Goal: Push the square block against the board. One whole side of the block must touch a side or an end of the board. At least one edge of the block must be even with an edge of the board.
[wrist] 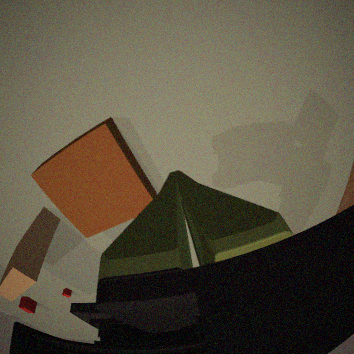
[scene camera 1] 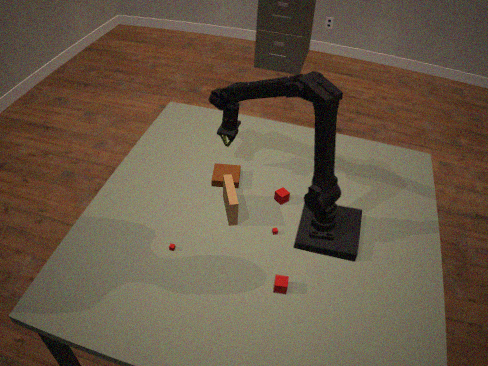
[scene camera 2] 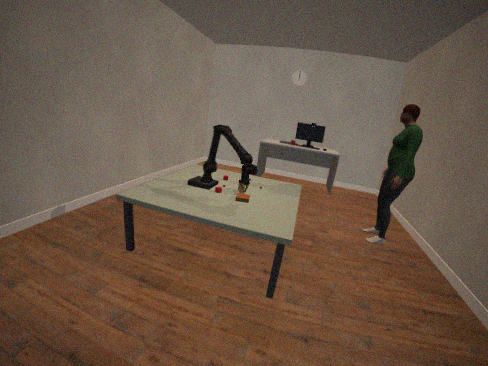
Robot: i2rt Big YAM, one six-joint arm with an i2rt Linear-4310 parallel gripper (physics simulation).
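Where they show: gripper, fingertip midpoint: [wrist: 176,179] [scene camera 1: 227,146] [scene camera 2: 244,192]; arm's base at its link origin: [wrist: 114,322] [scene camera 1: 322,226] [scene camera 2: 206,180].
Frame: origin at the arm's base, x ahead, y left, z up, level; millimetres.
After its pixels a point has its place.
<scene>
The square block [scene camera 1: 226,171] @[z -5, x 391, y -209 mm] [scene camera 2: 243,198] @[z -8, x 404, y -249 mm] [wrist: 92,180] @[z -5, x 401, y -210 mm] is orange-brown and lies flat on the table. The board [scene camera 1: 231,192] @[z 68, x 331, y -18 mm] [wrist: 35,245] @[z 26, x 366, y -107 mm] is light wood and stands upright on a narrow side, near one corner of the block. In the wrist view a gap shows between them, and their sides are at an angle to each other. In scene camera 2 the gripper overlaps the board's place. My gripper [scene camera 1: 227,142] @[z 57, x 409, y -289 mm] [scene camera 2: 243,190] @[z 57, x 409, y -289 mm] [wrist: 176,179] @[z 57, x 409, y -289 mm] is shut and empty. It hangs above the table, past the block's side away from the board.
A larger red cube [scene camera 1: 282,195] @[z 4, x 158, y -116 mm] [scene camera 2: 218,189] @[z -6, x 166, y -156 mm] lies between the board and the robot's base [scene camera 1: 347,225] @[z 5, x -88, y -18 mm] [scene camera 2: 202,183] @[z -1, x -4, y -93 mm]. Another larger red cube [scene camera 1: 281,284] @[z 4, x 108, y 278 mm] lies farther off. Two tiny red cubes [scene camera 1: 275,231] @[z -22, x 159, y 43 mm] [scene camera 1: 172,247] @[z -21, x 481, y 197 mm] lie on either side of the board's near end.
</scene>
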